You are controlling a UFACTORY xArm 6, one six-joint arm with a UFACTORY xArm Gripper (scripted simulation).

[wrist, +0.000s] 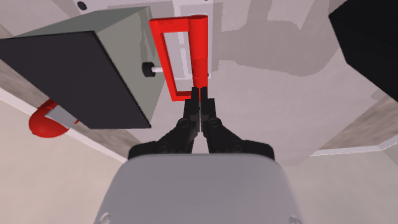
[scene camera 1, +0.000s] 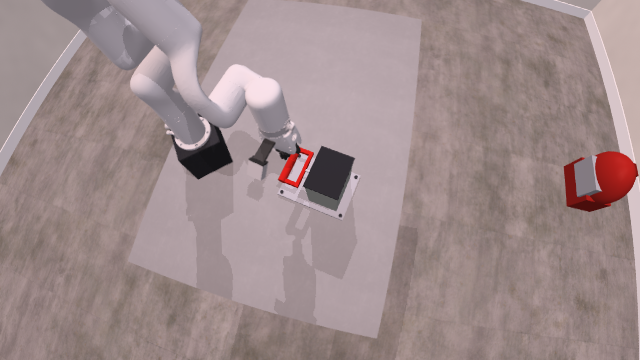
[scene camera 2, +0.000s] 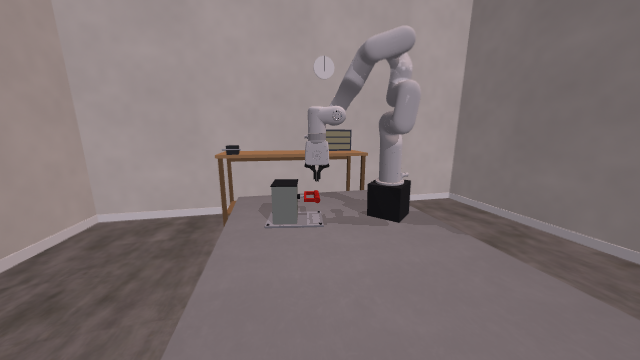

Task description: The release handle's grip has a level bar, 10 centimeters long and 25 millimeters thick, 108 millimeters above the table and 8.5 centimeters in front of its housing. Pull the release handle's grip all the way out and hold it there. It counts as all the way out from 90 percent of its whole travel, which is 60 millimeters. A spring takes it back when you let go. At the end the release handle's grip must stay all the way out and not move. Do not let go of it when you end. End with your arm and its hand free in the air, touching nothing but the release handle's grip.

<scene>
The pictures show: my gripper and a grey housing.
My gripper is seen too in the wrist view and in scene camera 2.
</scene>
